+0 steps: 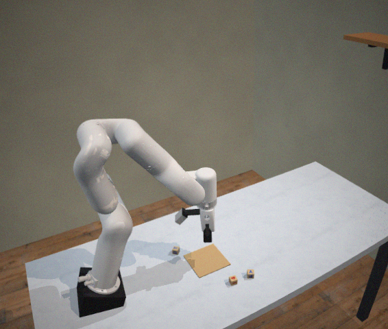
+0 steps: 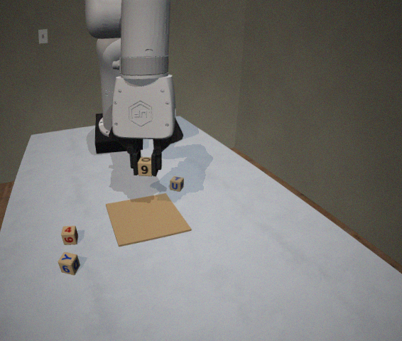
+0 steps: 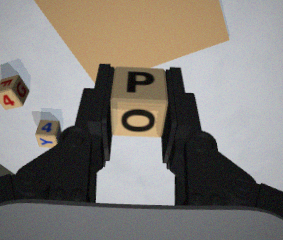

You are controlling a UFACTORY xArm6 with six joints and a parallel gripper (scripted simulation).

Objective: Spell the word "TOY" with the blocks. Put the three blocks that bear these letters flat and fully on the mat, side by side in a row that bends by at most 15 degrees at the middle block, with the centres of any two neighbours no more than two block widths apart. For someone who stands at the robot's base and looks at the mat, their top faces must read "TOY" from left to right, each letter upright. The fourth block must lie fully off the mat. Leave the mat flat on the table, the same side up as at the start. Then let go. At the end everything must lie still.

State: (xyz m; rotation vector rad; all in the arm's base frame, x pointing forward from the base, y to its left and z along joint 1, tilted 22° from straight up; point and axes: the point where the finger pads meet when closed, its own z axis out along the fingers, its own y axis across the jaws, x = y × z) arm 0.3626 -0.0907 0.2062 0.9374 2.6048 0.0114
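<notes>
The tan mat lies 12 cm below my hand and 1 cm behind it. Round my hand: Y block 18 cm to the right, 11 cm below, 5 cm ahead.
</notes>
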